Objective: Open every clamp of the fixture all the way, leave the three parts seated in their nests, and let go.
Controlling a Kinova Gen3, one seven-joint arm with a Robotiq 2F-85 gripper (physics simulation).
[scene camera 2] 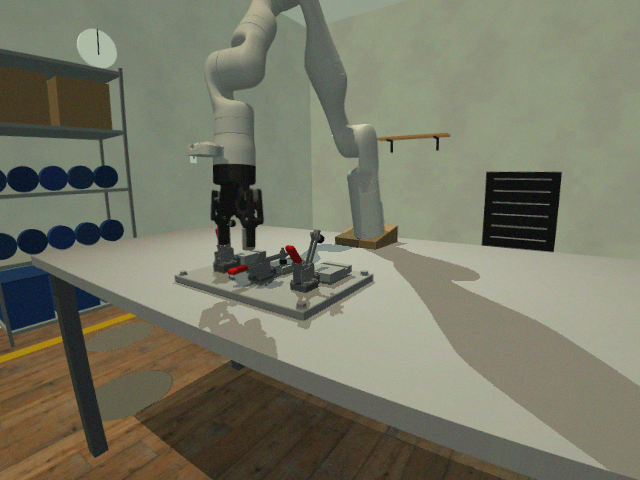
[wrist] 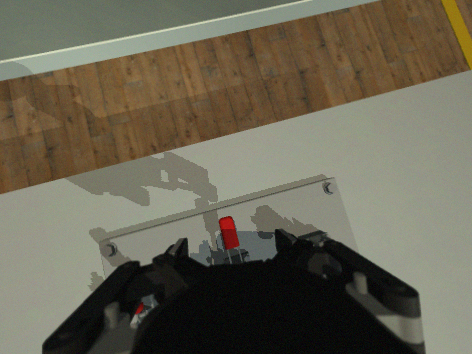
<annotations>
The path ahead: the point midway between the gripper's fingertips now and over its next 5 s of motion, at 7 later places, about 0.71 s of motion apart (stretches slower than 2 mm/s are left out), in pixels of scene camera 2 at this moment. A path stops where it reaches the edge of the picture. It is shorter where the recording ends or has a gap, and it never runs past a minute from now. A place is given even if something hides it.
My gripper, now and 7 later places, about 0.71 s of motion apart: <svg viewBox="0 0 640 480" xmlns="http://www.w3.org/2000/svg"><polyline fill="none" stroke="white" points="235,247 236,272 237,272 239,266 244,258 246,254 245,255 256,220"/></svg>
</annotations>
